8 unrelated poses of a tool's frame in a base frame.
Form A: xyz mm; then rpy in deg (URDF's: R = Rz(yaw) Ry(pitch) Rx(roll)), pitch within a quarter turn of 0, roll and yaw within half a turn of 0.
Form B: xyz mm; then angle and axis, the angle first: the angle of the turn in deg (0 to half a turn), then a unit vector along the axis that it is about. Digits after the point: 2 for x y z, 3 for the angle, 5 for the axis.
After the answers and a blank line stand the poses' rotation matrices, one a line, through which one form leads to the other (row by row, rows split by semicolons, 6 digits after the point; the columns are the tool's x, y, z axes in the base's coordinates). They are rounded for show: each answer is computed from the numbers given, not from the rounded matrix.
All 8 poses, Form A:
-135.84, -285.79, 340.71, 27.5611, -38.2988, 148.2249
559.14, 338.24, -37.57, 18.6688, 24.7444, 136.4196
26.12, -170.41, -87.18, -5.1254, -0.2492, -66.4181
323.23, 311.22, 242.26, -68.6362, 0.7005, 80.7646
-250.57, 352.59, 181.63, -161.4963, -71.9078, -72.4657
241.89, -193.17, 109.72, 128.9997, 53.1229, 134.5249
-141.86, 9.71, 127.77, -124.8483, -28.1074, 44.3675
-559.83, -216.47, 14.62, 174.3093, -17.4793, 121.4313
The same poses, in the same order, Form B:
-135.84, -285.79, 340.71, 159.726, 0.37386, 0.13126, 0.91815
559.14, 338.24, -37.57, 134.084, -0.14934, 0.24500, 0.95795
26.12, -170.41, -87.18, 66.604, -0.07030, 0.04129, -0.99667
323.23, 311.22, 242.26, 102.358, -0.55541, -0.46389, 0.69017
-250.57, 352.59, 181.63, 152.517, 0.72089, -0.40777, 0.56040
241.89, -193.17, 109.72, 117.192, 0.15757, 0.95954, 0.23333
-141.86, 9.71, 127.77, 120.384, -0.86871, -0.49413, -0.03429
-559.83, -216.47, 14.62, 167.558, -0.49235, -0.86240, -0.11772

-0.667166 -0.223047 0.710731; 0.413259 -0.904652 0.104024; 0.619763 0.363118 0.695730
-0.657896 -0.750159 -0.066596; 0.626076 -0.593928 0.505250; -0.418571 0.290707 0.860400
0.400056 0.912980 0.080142; -0.916480 0.398104 0.039710; 0.004349 -0.089335 0.995992
0.160479 -0.361394 -0.918499; 0.986964 0.047227 0.153859; -0.012226 -0.931217 0.364261
0.093561 -0.813354 0.574196; -0.296118 -0.573360 -0.763919; 0.950558 -0.098557 -0.294493
-0.420802 0.012748 0.907063; 0.427839 0.884499 0.186051; -0.799925 0.466368 -0.377653
0.630562 0.675955 -0.381413; 0.616792 -0.138121 0.774913; 0.471126 -0.723883 -0.504017
-0.497397 0.864592 -0.071251; 0.813867 0.493493 0.306734; 0.300361 0.094580 -0.949125

